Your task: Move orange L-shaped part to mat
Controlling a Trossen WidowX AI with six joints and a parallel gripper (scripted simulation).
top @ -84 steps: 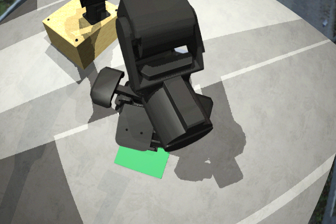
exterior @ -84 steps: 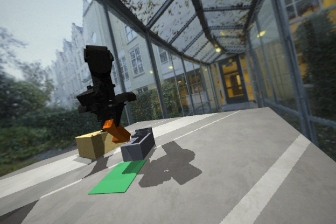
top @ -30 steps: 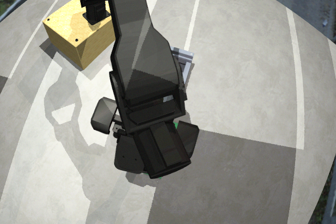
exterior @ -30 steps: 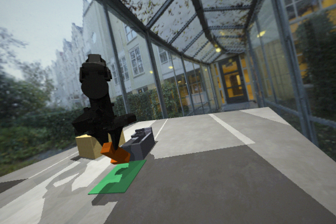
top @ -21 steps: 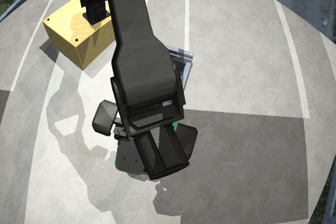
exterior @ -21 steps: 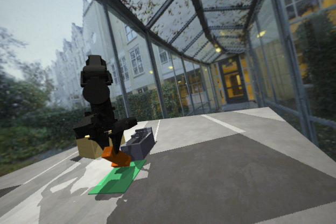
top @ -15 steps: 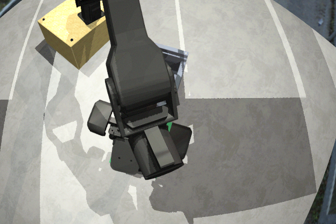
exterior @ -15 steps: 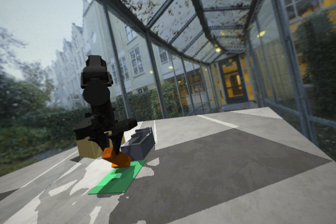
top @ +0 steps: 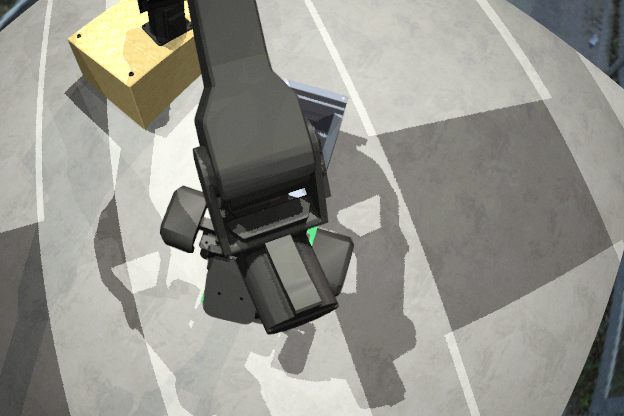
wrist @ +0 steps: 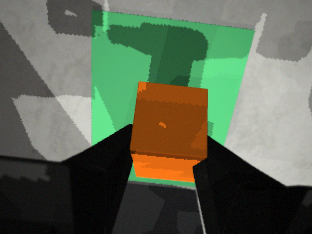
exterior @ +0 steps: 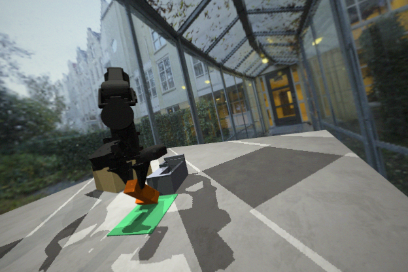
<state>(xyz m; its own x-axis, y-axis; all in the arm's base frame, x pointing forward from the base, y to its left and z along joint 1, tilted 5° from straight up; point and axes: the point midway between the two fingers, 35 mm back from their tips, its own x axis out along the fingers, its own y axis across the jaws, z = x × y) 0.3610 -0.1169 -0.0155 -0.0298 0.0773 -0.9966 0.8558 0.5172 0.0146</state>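
My gripper tip is 3 cm past the orange L-shaped part, 2 cm to the right of it and 3 cm above it. From my gripper tip the other things lie so: green mat 1 cm behind, 2 cm to the left, 9 cm below.
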